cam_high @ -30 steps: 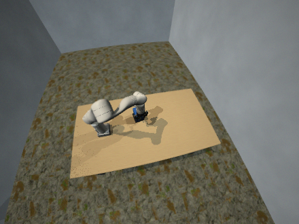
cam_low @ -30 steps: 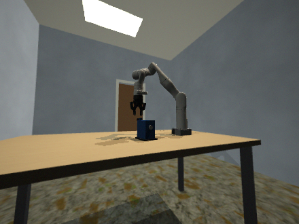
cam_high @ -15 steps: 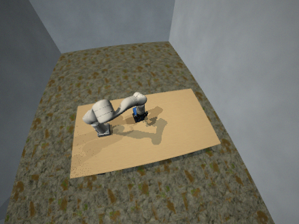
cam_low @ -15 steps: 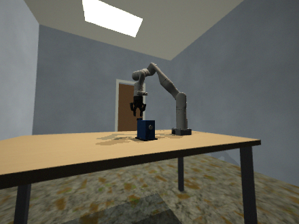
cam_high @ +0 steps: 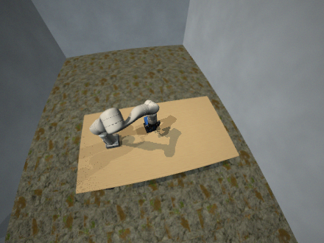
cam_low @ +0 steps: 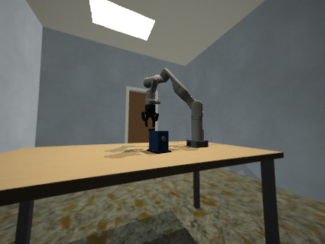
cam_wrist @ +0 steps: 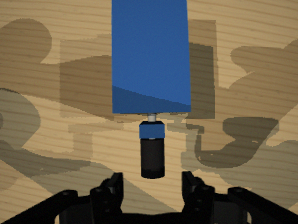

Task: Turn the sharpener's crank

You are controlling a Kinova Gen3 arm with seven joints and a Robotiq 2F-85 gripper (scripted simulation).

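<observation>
The black knob is 40 mm below my hand and 20 mm to the left of it.
</observation>
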